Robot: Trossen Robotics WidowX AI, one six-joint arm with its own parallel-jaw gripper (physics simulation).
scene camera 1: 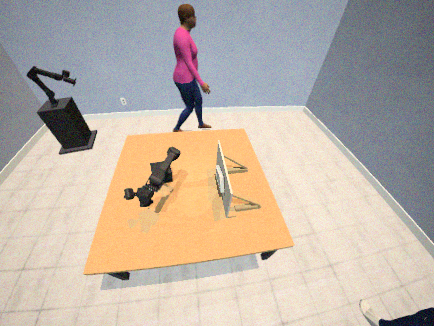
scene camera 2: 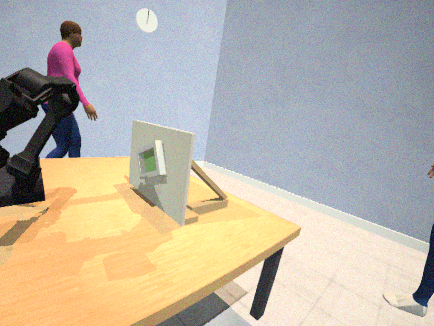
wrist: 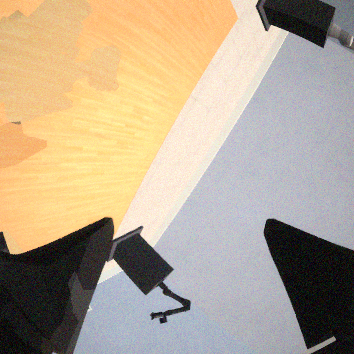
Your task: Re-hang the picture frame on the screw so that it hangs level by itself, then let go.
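Observation:
A small white picture frame (scene camera 1: 220, 180) (scene camera 2: 150, 160) with a green picture is at the front face of an upright grey board (scene camera 1: 220, 153) (scene camera 2: 176, 172). In scene camera 2 its edges are not parallel to the board's; it looks tilted, with its right side higher. The screw does not show, and whether the frame hangs on it cannot be told. My gripper (wrist: 191, 227) is open and empty, its two black fingers wide apart in the wrist view. It is on the left side of the table in scene camera 1, well away from the frame and turned away from the board.
The board stands on the wooden table (scene camera 1: 150, 250) (scene camera 2: 215, 245), with brown angled braces (scene camera 1: 247, 205) (scene camera 2: 210, 182) behind it. My arm (scene camera 1: 161, 175) (scene camera 2: 30, 155) is left of the board. A black pedestal with another arm (scene camera 1: 67, 122) (wrist: 143, 262) stands beyond the table. A person in pink (scene camera 1: 185, 60) (scene camera 2: 62, 65) is behind the table.

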